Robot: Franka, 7 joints.
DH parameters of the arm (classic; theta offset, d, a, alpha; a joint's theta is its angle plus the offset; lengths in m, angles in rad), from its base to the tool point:
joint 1: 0 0.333 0 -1.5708
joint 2: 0 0 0 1.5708
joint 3: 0 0.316 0.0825 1.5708
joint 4: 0 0 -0.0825 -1.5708
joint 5: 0 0.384 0 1.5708
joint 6: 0 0 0.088 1.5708
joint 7: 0 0.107 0 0
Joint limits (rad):
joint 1: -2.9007..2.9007
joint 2: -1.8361..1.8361
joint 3: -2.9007..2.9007
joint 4: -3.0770..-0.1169
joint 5: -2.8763..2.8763
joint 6: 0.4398..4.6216
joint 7: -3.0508..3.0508
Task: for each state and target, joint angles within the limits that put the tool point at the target. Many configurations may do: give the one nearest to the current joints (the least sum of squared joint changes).
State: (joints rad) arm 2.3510 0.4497 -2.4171 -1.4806 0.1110 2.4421 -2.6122
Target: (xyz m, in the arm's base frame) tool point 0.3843 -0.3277 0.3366
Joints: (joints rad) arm 2.0298 -0.0142 -2.7411 -2.2963 0.0866 2.2265 -2.6122
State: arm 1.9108 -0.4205 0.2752 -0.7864 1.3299 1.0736 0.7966
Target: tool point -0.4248 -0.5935 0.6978
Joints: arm 1.2824 -1.2586 0.6742 -0.5246 1.5238 1.6267 0.7966
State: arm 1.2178 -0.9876 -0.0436 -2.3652 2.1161 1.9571 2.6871
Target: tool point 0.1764 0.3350 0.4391
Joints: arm 1.1169 -0.5866 -0.1502 -2.7658 2.0972 2.0734 2.6871
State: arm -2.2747 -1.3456 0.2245 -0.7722 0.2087 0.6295 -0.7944
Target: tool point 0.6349 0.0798 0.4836
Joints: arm -2.6789 -1.7633 0.5448 -0.6693 0.3398 0.6423 -0.7944
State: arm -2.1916 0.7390 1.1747 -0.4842 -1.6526 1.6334 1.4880
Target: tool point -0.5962 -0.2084 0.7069
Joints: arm -2.7399 0.8520 1.0640 -0.1169 -1.7022 0.9654 1.4880
